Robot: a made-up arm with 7 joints. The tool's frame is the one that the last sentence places.
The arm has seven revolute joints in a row. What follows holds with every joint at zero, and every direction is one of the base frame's. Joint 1 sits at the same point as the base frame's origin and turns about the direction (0.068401, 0.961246, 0.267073), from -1.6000 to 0.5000 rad. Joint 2 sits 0.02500 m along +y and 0.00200 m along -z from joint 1 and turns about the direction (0.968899, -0.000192, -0.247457), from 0.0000 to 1.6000 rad. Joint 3 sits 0.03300 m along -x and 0.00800 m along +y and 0.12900 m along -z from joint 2 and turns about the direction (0.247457, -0.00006, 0.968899), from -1.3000 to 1.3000 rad. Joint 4 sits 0.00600 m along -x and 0.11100 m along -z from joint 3 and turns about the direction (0.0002, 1, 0.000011), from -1.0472 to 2.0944 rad. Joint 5 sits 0.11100 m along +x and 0.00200 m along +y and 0.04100 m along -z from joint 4 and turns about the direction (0.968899, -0.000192, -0.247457), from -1.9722 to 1.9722 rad. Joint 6 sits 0.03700 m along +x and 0.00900 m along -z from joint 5 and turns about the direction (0.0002, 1, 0.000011), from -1.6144 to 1.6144 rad. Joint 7 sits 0.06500 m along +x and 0.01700 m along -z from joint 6 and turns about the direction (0.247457, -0.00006, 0.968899), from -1.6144 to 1.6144 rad. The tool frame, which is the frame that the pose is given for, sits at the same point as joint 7; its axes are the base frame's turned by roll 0.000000, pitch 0.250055 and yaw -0.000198 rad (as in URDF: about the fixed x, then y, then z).
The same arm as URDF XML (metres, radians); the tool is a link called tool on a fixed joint. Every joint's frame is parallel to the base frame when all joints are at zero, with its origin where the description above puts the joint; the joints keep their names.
<robot name="arm">
  <joint name="tool_joint" type="fixed">
    <parent link="link7"/>
    <child link="tool"/>
    <origin xyz="0 0 0" rpy="0 0.2501 -0.0002"/>
  </joint>
  <joint name="joint 7" type="revolute">
    <parent link="link6"/>
    <child link="link7"/>
    <origin xyz="0.065 0 -0.017"/>
    <axis xyz="0.247497 -0.0001 0.968889"/>
    <limit lower="-1.6144" upper="1.6144"/>
  </joint>
  <joint name="joint 6" type="revolute">
    <parent link="link5"/>
    <child link="link6"/>
    <origin xyz="0.037 0 -0.009"/>
    <axis xyz="0.0002 1 0"/>
    <limit lower="-1.6144" upper="1.6144"/>
  </joint>
  <joint name="joint 5" type="revolute">
    <parent link="link4"/>
    <child link="link5"/>
    <origin xyz="0.111 0.002 -0.041"/>
    <axis xyz="0.968889 -0.0002 -0.247497"/>
    <limit lower="-1.9722" upper="1.9722"/>
  </joint>
  <joint name="joint 4" type="revolute">
    <parent link="link3"/>
    <child link="link4"/>
    <origin xyz="-0.006 0 -0.111"/>
    <axis xyz="0.0002 1 0"/>
    <limit lower="-1.0472" upper="2.0944"/>
  </joint>
  <joint name="joint 3" type="revolute">
    <parent link="link2"/>
    <child link="link3"/>
    <origin xyz="-0.033 0.008 -0.129"/>
    <axis xyz="0.247497 -0.0001 0.968889"/>
    <limit lower="-1.3" upper="1.3"/>
  </joint>
  <joint name="joint 2" type="revolute">
    <parent link="link1"/>
    <child link="link2"/>
    <origin xyz="0 0.025 -0.002"/>
    <axis xyz="0.968889 -0.0002 -0.247497"/>
    <limit lower="0" upper="1.6"/>
  </joint>
  <joint name="joint 1" type="revolute">
    <parent link="base"/>
    <child link="link1"/>
    <origin xyz="0 0 0"/>
    <axis xyz="0.068403 0.961235 0.26711"/>
    <limit lower="-1.6" upper="0.5"/>
  </joint>
  <link name="base"/>
  <link name="link1"/>
  <link name="link2"/>
  <link name="link3"/>
  <link name="link4"/>
  <link name="link5"/>
  <link name="link6"/>
  <link name="link7"/>
  <link name="tool"/>
</robot>

